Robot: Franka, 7 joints.
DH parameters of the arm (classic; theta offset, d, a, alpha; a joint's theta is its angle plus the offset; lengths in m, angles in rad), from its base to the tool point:
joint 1: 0 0.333 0 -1.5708
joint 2: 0 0 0 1.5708
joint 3: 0 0.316 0.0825 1.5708
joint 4: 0 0 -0.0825 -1.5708
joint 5: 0 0.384 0 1.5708
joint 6: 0 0 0.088 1.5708
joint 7: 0 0.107 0 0
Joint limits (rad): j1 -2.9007..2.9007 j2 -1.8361..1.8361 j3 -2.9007..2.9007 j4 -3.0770..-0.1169 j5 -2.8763..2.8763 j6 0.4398..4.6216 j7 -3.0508..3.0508
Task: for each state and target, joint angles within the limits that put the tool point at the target. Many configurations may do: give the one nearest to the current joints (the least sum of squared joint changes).
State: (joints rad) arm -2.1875 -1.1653 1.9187 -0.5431 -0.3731 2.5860 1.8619
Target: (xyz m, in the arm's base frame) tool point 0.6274 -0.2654 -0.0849
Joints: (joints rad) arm -2.8207 -1.8177 2.1280 -1.1642 -0.3730 2.4521 1.8619
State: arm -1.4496 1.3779 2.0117 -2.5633 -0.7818 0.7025 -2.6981
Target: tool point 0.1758 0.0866 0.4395
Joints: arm -1.3148 1.3811 2.4116 -2.6761 -0.5276 0.6848 -2.6981
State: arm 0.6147 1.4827 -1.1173 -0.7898 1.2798 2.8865 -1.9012
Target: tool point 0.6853 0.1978 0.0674
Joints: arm 0.9966 1.5221 -0.8763 -1.3359 1.4053 3.0389 -1.9012
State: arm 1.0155 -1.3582 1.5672 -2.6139 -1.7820 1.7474 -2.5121
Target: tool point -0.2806 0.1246 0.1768
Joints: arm 1.3982 -1.0505 2.1282 -2.8788 -1.7463 1.8799 -2.5121
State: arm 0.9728 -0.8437 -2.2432 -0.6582 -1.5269 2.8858 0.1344
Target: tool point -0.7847 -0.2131 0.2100
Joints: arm 0.0277 -1.1951 -2.8060 -0.9290 -1.5673 2.8026 0.1344
